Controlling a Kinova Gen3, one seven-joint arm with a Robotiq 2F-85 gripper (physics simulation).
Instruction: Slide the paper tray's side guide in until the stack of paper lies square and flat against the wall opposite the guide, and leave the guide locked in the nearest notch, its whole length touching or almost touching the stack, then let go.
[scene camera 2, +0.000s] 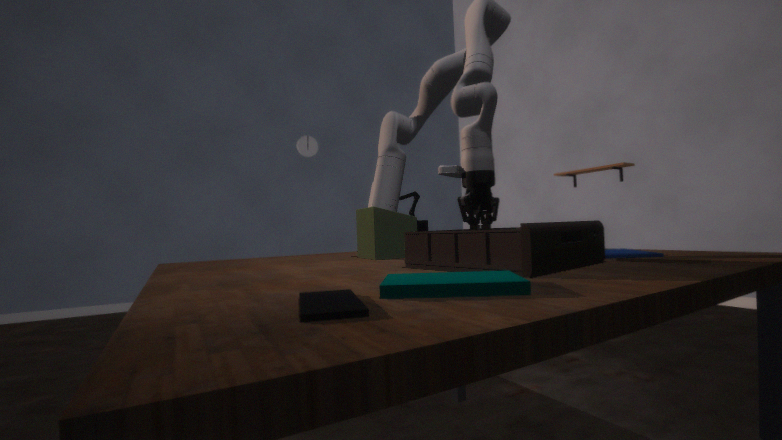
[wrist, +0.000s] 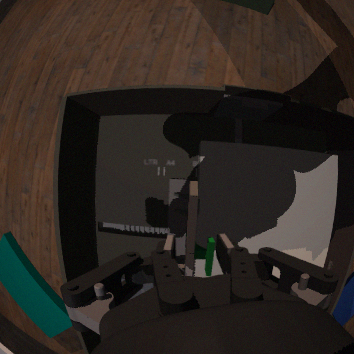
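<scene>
The paper tray stands on the table. In the wrist view, the pale stack of paper, largely in shadow, fills its right part, with its right edge near the right wall; whether they touch is unclear. The side guide runs along the stack's left edge, touching or almost touching it. A green tab stands upright just right of the guide. My gripper is partly open, its fingertips apart on either side of the guide and tab. The guide's lower end and its seat in the notch are hidden.
A notched strip lies on the tray floor left of the guide. A teal slab and a black flat box lie outside the tray. A blue flat thing lies beyond it. A green block stands under the arm.
</scene>
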